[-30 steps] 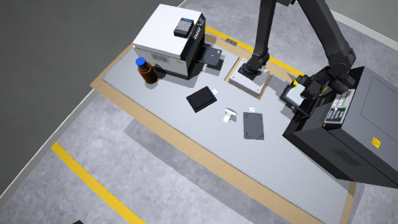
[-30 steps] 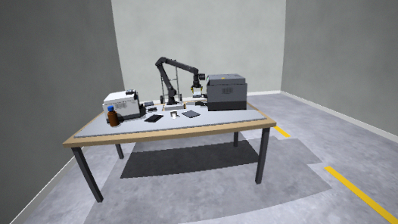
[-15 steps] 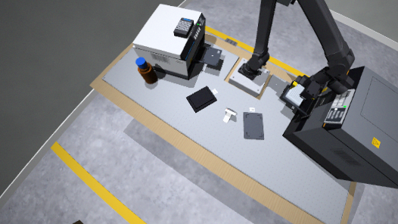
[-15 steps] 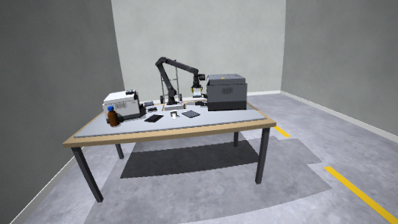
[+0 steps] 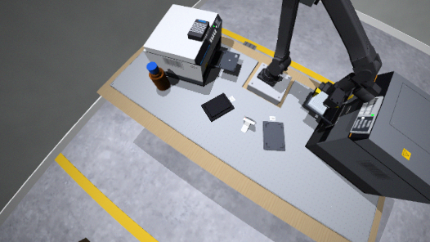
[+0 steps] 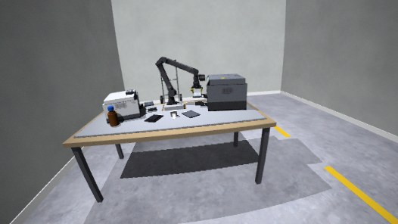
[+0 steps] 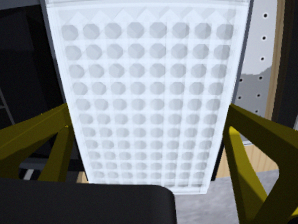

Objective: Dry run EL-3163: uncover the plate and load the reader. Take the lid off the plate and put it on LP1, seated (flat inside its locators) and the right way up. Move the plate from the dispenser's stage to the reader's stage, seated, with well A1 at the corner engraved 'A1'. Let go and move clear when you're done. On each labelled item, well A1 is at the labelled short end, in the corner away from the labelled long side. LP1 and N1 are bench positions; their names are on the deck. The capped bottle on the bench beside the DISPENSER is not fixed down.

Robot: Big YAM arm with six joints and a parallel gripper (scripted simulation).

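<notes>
Right now my hand is right at the white well plate. Round my hand: black bench pad: 320 mm ahead, 430 mm to the right, 140 mm below; then brown capped bottle: 410 mm ahead, 800 mm to the right, 30 mm below; then glossy lid: 320 mm ahead, 430 mm to the right, 130 mm below.
</notes>
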